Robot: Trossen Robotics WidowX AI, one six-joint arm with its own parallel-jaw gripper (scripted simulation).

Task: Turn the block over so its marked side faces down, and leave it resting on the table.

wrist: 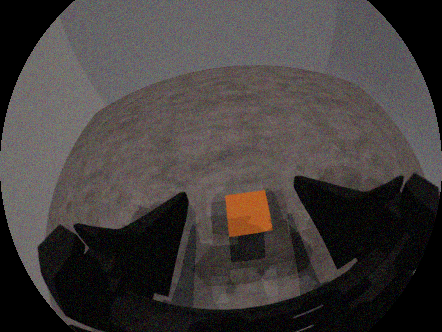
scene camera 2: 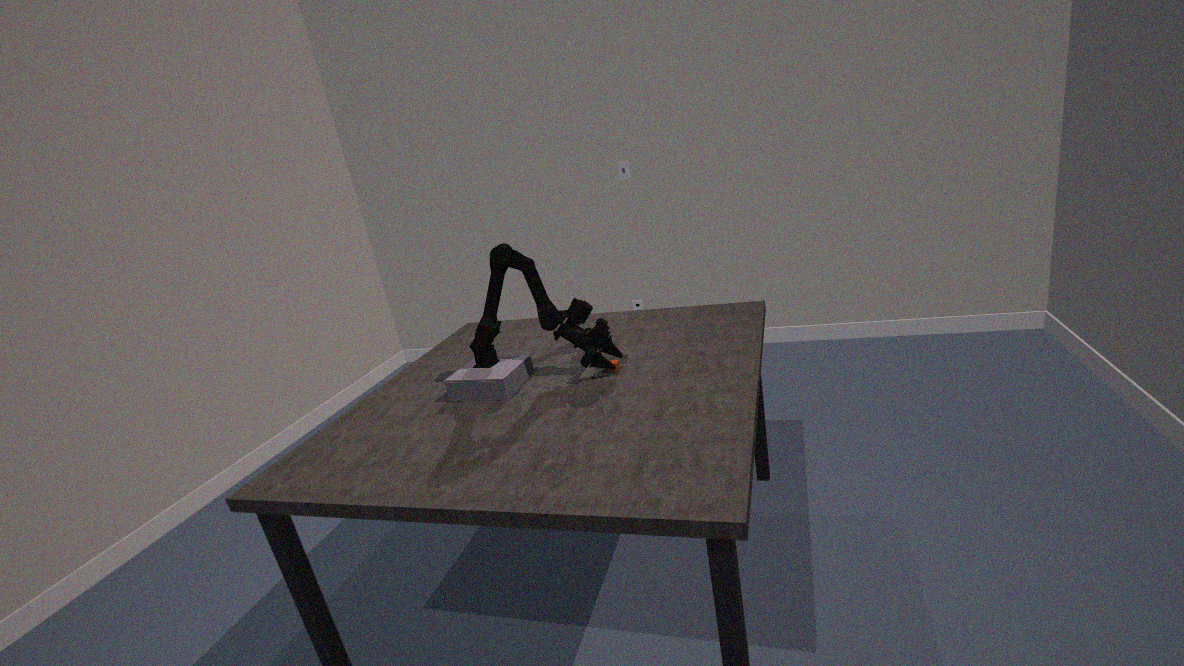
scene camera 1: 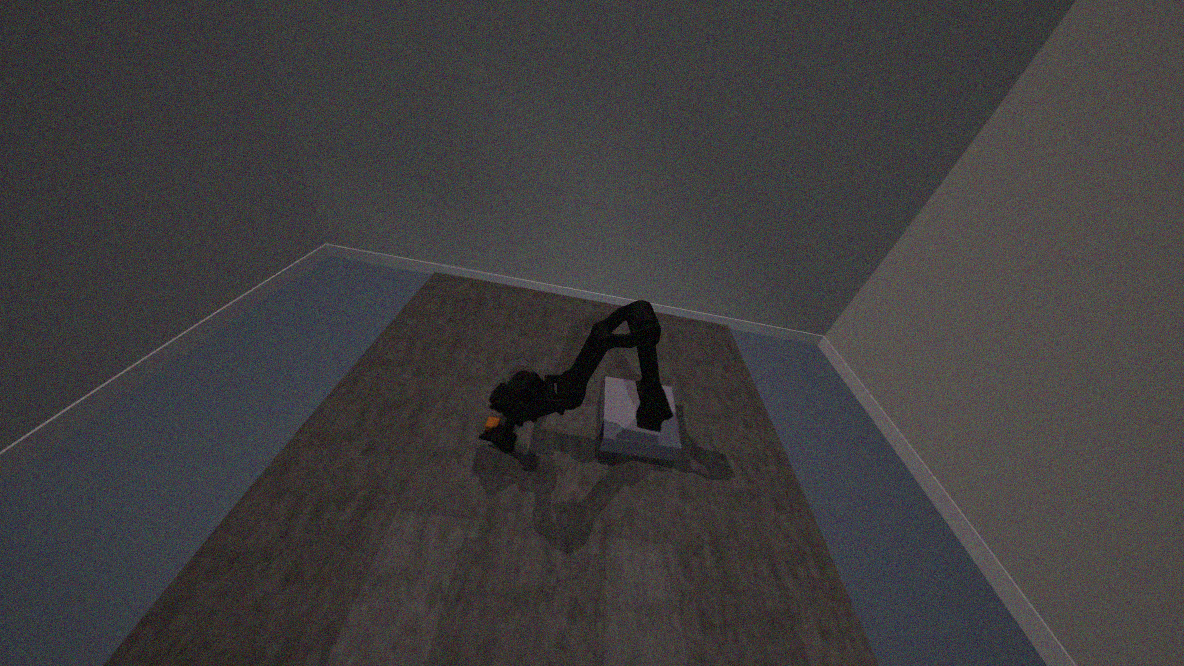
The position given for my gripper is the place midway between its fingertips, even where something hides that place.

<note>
My gripper [scene camera 1: 485, 422] is open, with nothing in its grasp. I also see an orange block [wrist: 248, 213].
My gripper is seen too in the wrist view [wrist: 242, 190] and in scene camera 2 [scene camera 2: 618, 362].
</note>
